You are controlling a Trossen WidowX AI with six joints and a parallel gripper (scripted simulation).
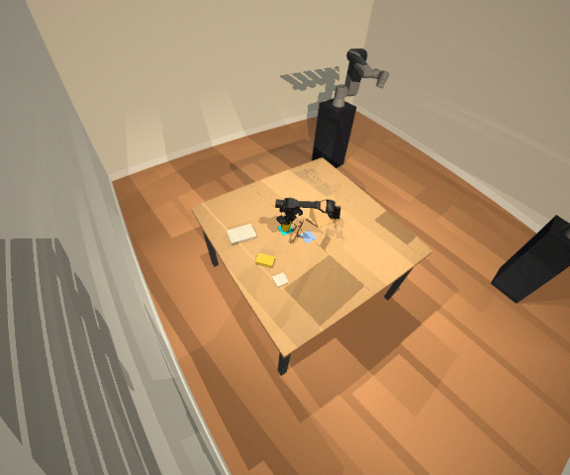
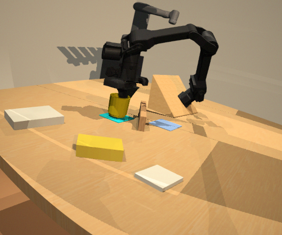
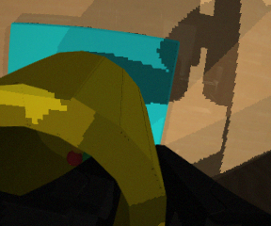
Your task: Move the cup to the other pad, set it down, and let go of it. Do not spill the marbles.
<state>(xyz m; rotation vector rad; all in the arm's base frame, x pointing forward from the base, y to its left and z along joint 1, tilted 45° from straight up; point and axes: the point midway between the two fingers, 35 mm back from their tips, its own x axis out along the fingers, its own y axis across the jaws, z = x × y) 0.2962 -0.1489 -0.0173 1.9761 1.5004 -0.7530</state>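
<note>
Now: the yellow cup 2 cm ahead of my gripper tip. From my gripper tip the other things lie so: cyan pad (3 cm ahead, 5 cm below); then yellow block (31 cm ahead, 13 cm to the left, 2 cm below); then wooden slat (1 cm behind, 7 cm to the left, 3 cm below).
</note>
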